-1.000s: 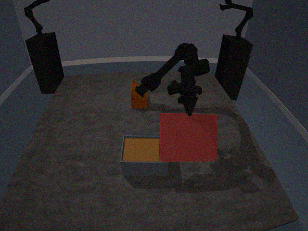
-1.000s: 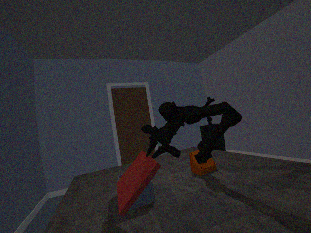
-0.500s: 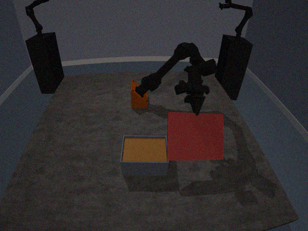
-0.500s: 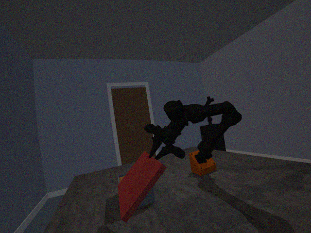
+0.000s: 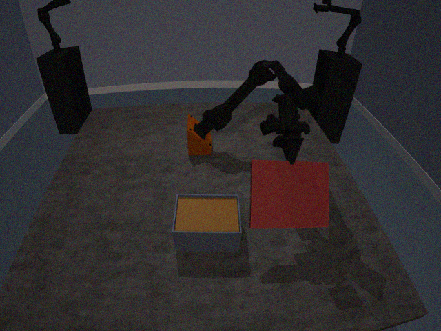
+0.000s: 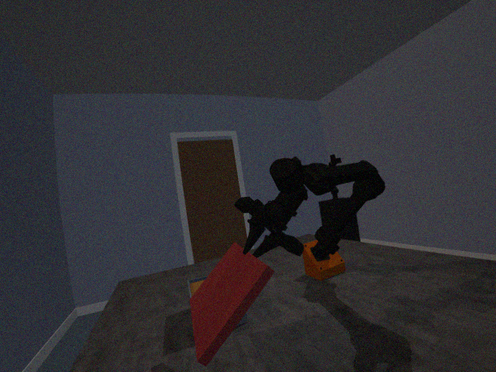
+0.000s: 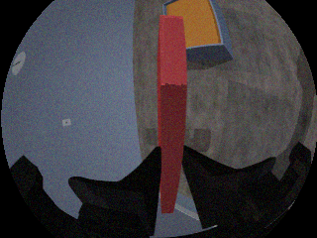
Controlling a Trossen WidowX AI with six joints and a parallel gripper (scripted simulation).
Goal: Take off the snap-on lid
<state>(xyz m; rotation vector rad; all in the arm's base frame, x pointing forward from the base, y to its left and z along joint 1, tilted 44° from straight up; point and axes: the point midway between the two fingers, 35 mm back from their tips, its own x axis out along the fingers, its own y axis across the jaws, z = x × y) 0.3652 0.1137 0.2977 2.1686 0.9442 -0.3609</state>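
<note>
The red lid is 7 cm ahead of my gripper tip and 5 cm below it. Round my gripper tip: blue-grey storage box 23 cm to the right, 18 cm below, 7 cm ahead.
</note>
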